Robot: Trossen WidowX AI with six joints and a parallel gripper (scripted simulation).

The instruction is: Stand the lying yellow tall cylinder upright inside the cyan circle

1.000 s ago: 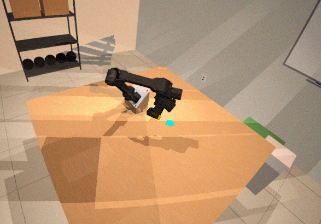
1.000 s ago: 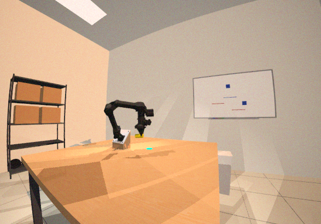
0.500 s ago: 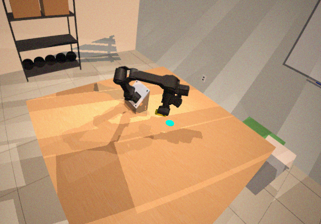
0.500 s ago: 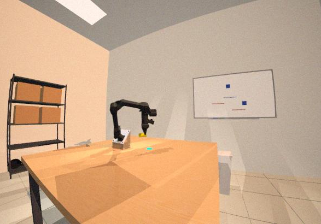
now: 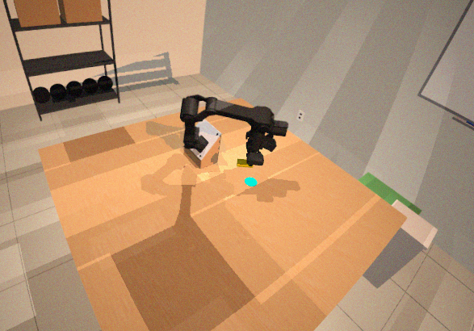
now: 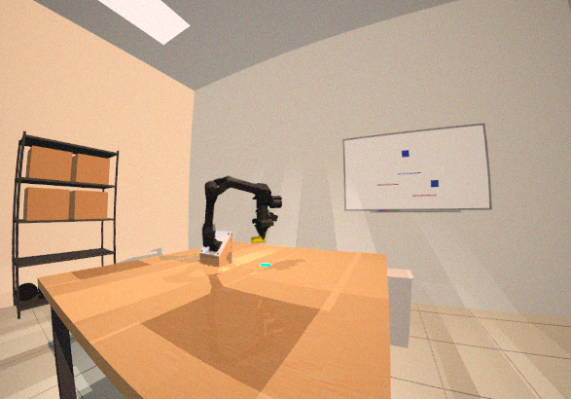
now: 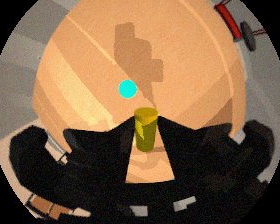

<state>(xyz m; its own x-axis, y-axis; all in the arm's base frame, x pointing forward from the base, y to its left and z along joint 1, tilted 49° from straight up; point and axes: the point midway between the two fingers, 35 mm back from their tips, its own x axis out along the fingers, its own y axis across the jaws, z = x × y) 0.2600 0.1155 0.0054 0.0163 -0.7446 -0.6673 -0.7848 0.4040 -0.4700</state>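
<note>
The cyan circle is 15 cm below my gripper tip, 6 cm to the left of it and 2 cm behind it. From my gripper tip the other things lie so: yellow cylinder (2 cm to the right, 1 cm behind).
</note>
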